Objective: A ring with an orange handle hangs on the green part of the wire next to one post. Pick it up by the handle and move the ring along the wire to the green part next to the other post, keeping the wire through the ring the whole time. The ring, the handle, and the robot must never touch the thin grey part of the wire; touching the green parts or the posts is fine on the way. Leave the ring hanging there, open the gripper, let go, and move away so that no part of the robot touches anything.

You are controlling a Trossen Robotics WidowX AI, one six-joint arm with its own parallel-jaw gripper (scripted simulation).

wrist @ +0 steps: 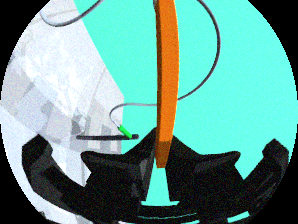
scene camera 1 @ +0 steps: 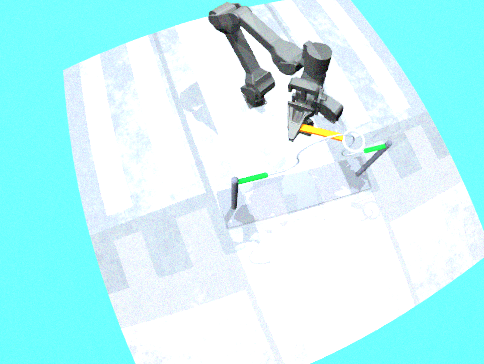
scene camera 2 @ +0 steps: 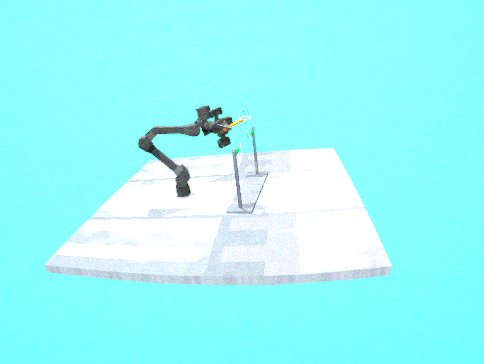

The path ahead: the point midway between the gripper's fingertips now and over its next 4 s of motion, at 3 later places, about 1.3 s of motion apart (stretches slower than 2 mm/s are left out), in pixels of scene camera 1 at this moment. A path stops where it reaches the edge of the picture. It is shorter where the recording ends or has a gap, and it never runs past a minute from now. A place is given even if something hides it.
The gripper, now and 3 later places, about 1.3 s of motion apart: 290, 140; 289, 138; 286, 163; 324, 165
